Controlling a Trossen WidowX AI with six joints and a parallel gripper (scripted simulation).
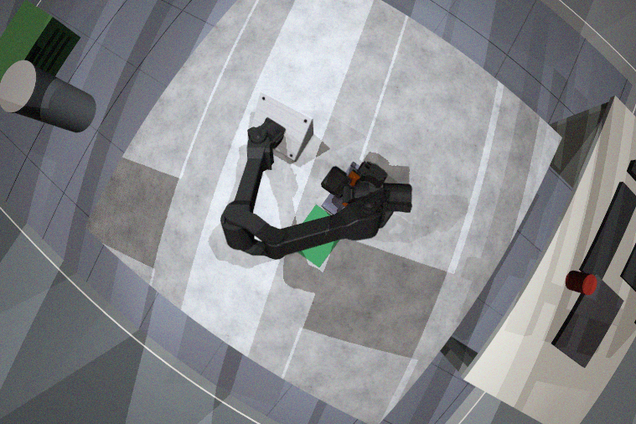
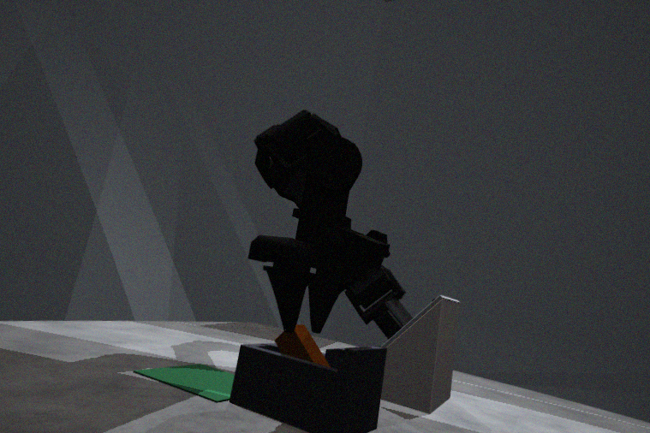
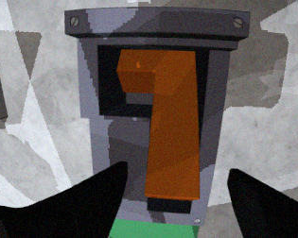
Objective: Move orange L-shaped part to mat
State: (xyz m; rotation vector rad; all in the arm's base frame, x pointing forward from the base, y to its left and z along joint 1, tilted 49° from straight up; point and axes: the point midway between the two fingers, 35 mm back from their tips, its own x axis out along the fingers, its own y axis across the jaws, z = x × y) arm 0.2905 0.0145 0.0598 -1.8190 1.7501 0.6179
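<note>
Right now the orange L-shaped part is 2 cm behind my gripper tip, 3 cm to the left of it and 5 cm below it. The rest, counted from my gripper tip: green mat: 2 cm behind, 15 cm to the right, 11 cm below.
</note>
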